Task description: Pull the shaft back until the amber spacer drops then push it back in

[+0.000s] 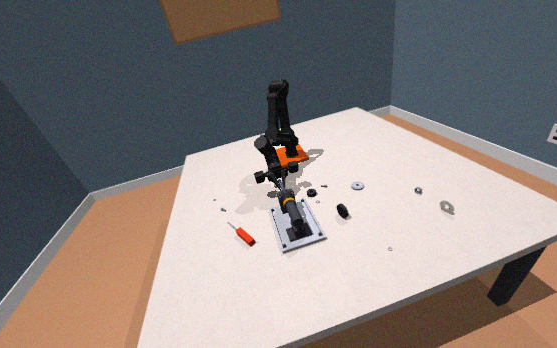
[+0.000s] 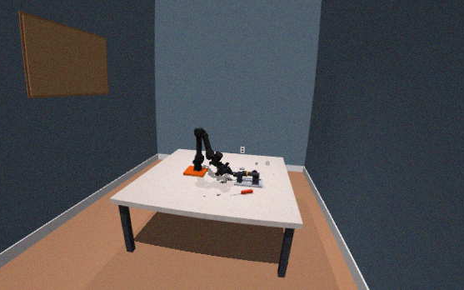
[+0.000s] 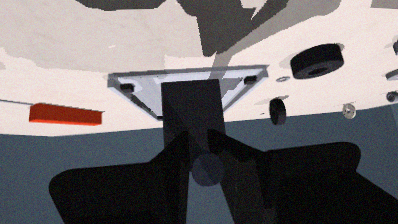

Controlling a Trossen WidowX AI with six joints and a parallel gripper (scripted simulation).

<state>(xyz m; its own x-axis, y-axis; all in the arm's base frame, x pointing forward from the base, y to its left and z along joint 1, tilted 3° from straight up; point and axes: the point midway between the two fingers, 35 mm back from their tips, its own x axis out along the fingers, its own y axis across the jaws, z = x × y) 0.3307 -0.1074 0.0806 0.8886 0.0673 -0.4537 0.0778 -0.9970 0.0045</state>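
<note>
Now: the shaft 5 cm ahead of my gripper tip and 2 cm above it. Also, from my gripper tip: amber spacer (11 cm ahead, 1 cm to the left, 2 cm above).
</note>
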